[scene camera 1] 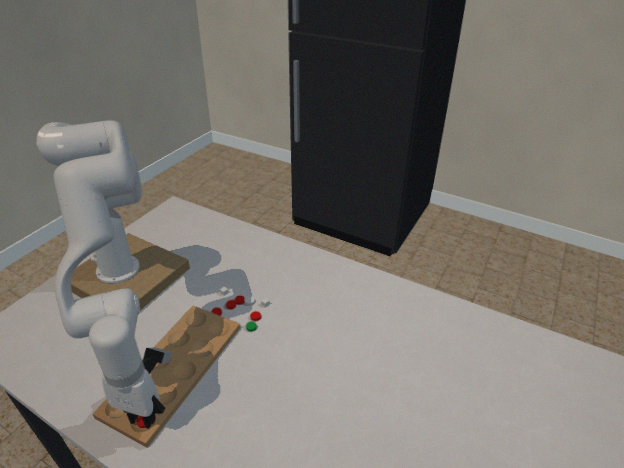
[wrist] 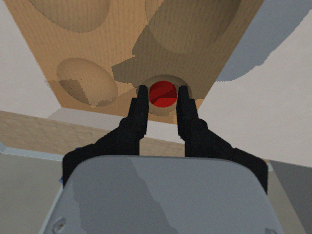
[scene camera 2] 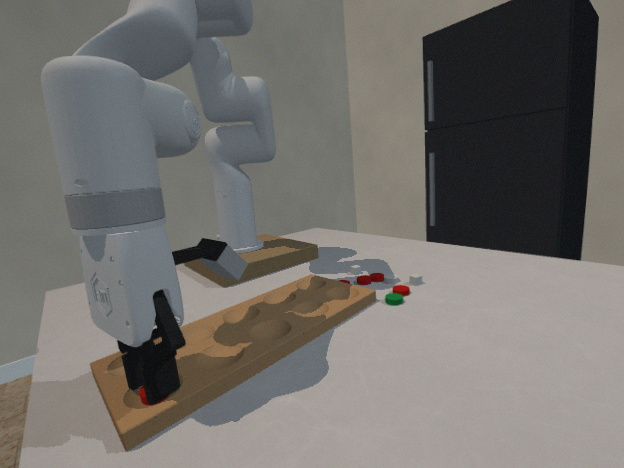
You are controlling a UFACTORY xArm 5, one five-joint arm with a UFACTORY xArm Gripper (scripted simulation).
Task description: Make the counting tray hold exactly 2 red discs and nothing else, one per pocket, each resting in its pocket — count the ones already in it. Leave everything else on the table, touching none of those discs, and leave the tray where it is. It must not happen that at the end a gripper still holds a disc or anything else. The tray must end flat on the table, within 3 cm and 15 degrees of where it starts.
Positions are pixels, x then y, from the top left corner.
Labels:
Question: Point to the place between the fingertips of my gripper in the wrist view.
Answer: At 162,96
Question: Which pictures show my gripper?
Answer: Scene camera 1, the wrist view and scene camera 2: all of them.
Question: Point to a wooden counting tray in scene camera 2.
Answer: At 230,353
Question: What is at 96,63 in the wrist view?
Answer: A wooden counting tray.

